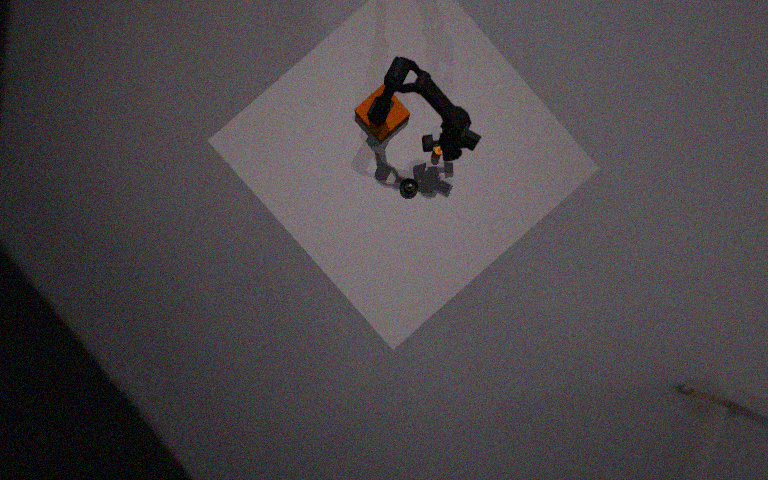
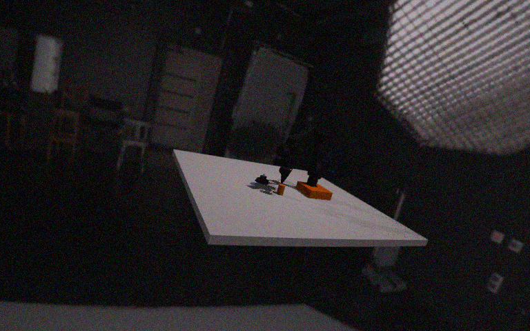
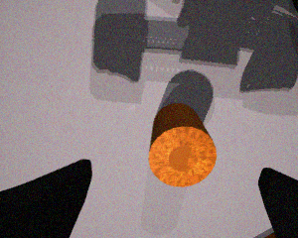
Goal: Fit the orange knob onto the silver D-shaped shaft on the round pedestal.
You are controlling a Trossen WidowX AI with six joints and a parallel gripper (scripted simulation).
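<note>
The orange knob is 4 cm below my gripper tip. From my gripper tip the other things lie so: pedestal with D-shaped shaft 20 cm to the right, 5 cm below.
</note>
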